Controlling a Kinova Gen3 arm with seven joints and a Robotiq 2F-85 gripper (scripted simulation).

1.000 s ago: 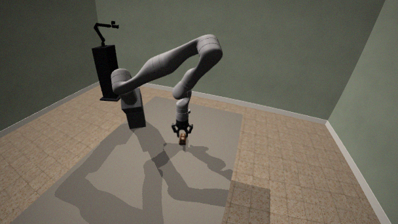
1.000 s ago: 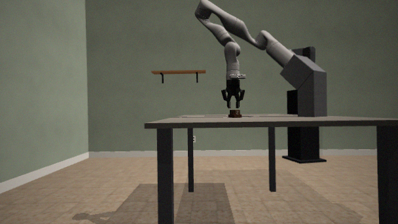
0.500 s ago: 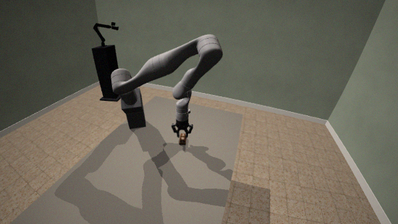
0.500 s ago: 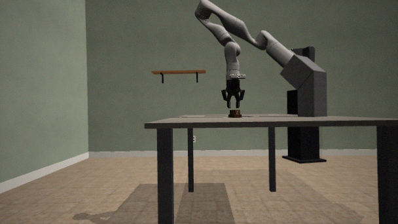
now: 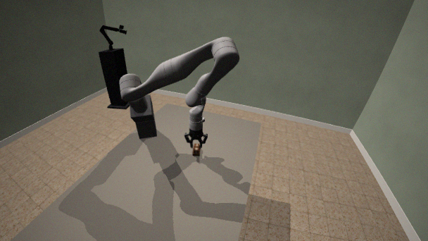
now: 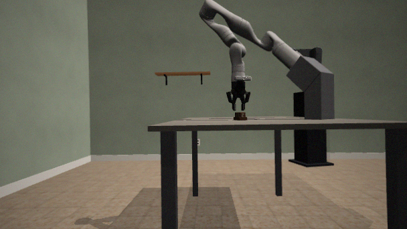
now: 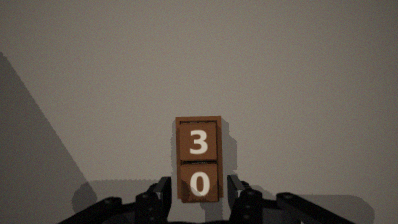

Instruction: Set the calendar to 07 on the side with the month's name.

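The calendar tray lies 6 cm below my hand and 2 cm to the left of it.
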